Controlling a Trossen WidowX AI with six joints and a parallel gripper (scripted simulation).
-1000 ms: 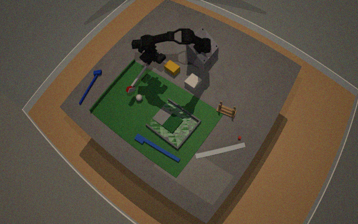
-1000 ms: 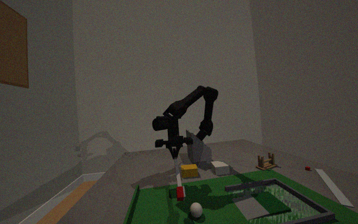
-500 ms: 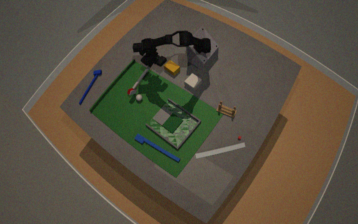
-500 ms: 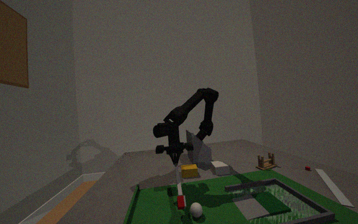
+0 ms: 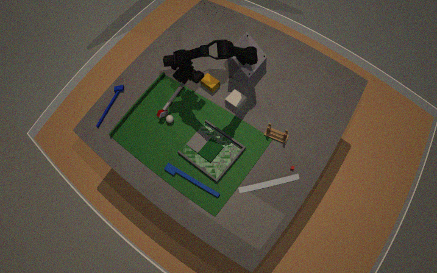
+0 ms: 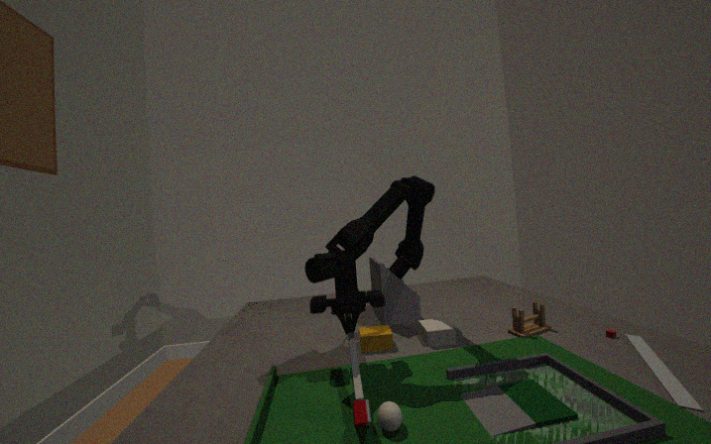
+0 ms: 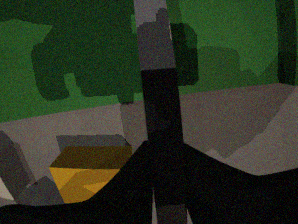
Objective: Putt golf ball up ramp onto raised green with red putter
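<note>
My gripper tip is 80 mm to the right of the yellow block, 70 mm past it and 50 mm above it. The rest, counted from my gripper tip: white golf ball: 230 mm ahead, 50 mm below, 40 mm to the left; red putter: 120 mm ahead, 10 mm below; white block: 260 mm to the left, 50 mm below, 50 mm behind.
</note>
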